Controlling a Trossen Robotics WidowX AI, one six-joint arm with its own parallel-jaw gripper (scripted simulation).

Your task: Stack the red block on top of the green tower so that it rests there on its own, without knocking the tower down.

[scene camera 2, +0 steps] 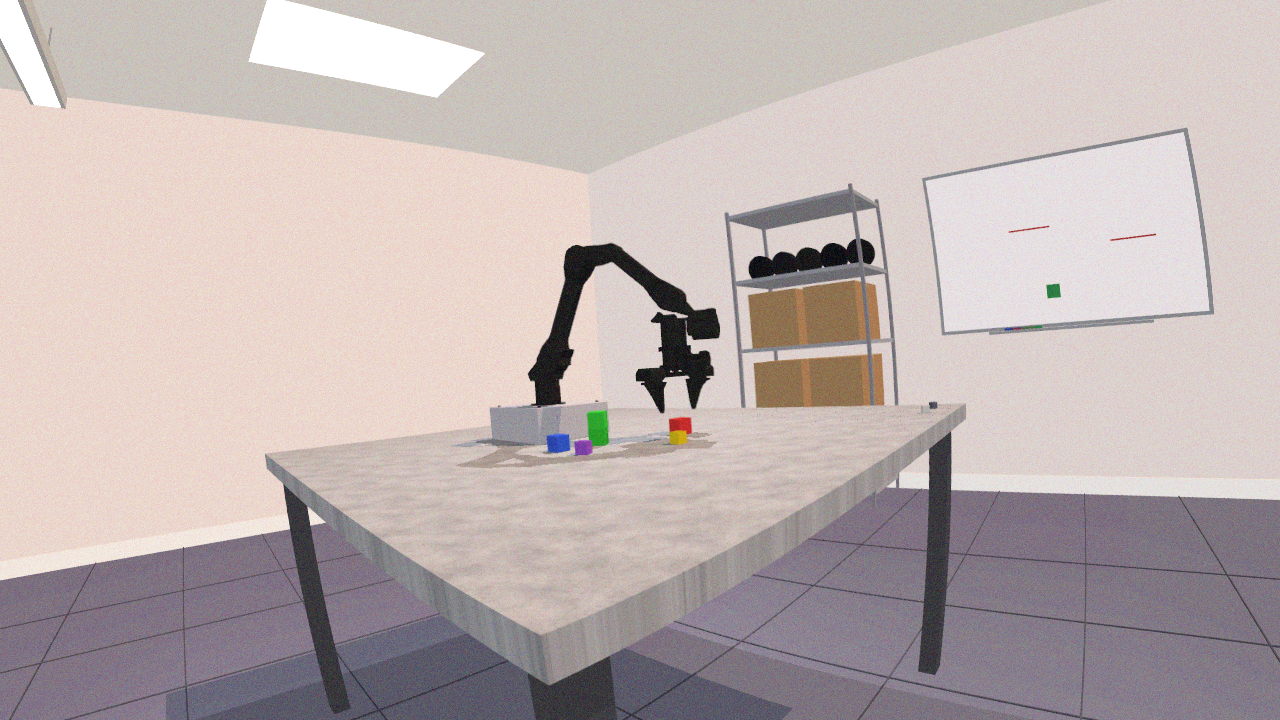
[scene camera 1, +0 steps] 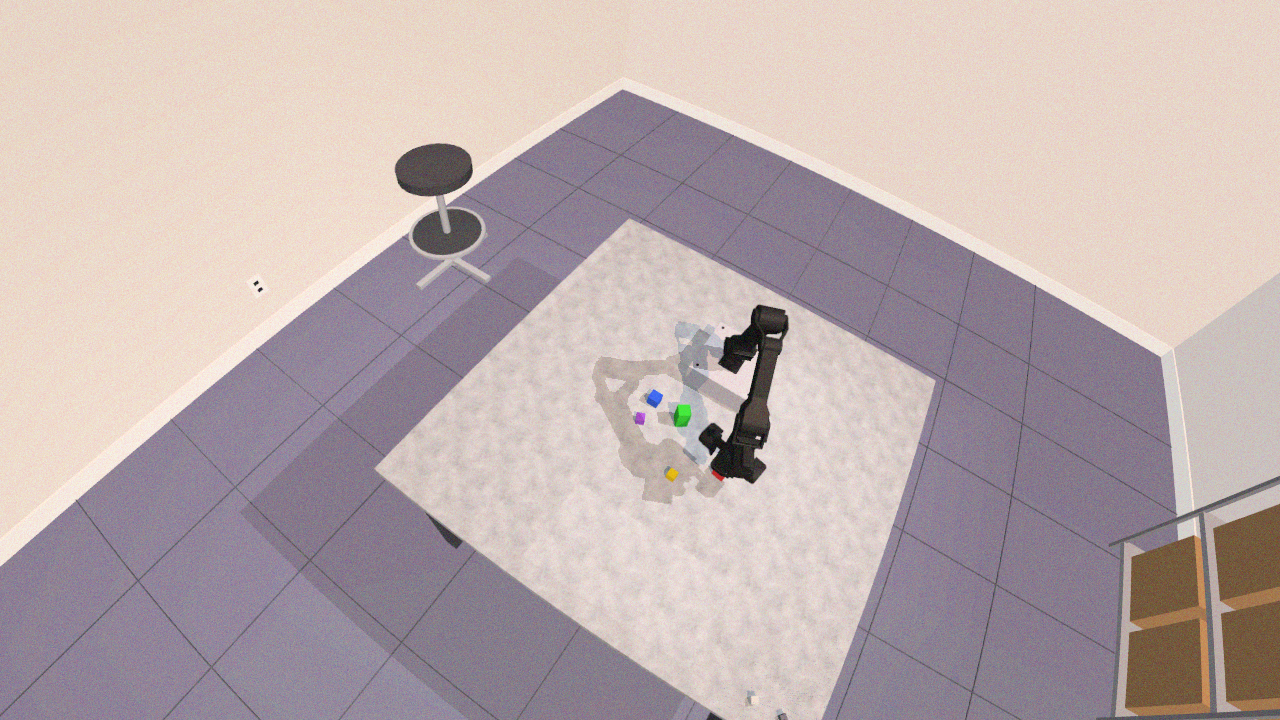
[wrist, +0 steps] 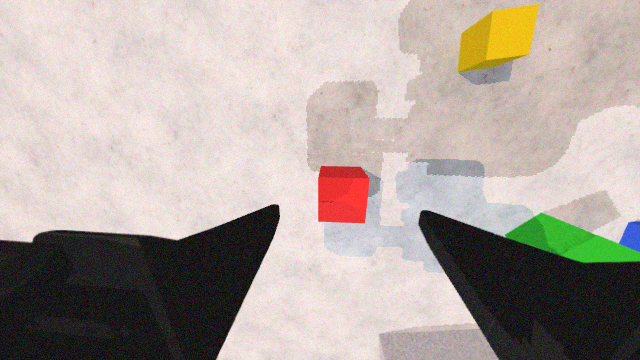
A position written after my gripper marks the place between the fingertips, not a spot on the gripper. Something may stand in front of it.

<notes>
My gripper [scene camera 2: 678, 411] is open, holding nothing. Further things: a red block [wrist: 342, 191] and a yellow block [wrist: 496, 39].
My gripper also shows in scene camera 1 [scene camera 1: 724, 465] and in the wrist view [wrist: 347, 214].
</notes>
